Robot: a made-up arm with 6 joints.
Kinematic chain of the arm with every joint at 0, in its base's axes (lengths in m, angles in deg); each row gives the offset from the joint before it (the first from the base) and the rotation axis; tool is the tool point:
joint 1: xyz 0 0 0.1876 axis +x
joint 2: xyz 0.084 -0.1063 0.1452 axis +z
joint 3: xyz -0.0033 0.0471 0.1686 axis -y
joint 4: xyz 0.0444 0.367 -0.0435 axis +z
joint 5: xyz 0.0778 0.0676 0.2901 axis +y
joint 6: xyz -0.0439 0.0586 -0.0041 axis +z
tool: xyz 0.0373 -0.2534 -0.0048
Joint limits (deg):
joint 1: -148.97..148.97
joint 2: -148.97..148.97
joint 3: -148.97..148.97
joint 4: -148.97..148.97
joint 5: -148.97..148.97
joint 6: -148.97..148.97
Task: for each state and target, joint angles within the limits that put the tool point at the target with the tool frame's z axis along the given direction. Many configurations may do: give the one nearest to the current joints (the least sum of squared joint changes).
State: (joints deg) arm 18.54 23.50 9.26 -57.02 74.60 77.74
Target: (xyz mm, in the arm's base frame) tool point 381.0 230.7 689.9 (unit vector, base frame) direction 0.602 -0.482 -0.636
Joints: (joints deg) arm 27.94 -6.00 -11.29 -42.10 101.40 109.15
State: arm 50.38 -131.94 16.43 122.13 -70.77 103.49
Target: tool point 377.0 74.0 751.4 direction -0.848 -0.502 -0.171
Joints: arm 34.08 -84.10 39.99 114.74 -99.44 129.81
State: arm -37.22 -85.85 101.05 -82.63 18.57 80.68
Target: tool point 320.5 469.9 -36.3 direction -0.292 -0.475 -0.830
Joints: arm -83.51 -87.03 132.61 -65.42 16.07 99.44
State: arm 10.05 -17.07 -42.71 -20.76 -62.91 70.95
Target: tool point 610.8 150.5 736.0 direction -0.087 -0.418 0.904
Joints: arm 26.49 -6.66 -41.90 -1.48 -47.07 83.67
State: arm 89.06 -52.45 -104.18 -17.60 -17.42 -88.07
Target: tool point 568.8 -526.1 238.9 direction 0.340 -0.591 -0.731
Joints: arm 81.54 -66.63 -72.69 2.72 -11.21 -86.28
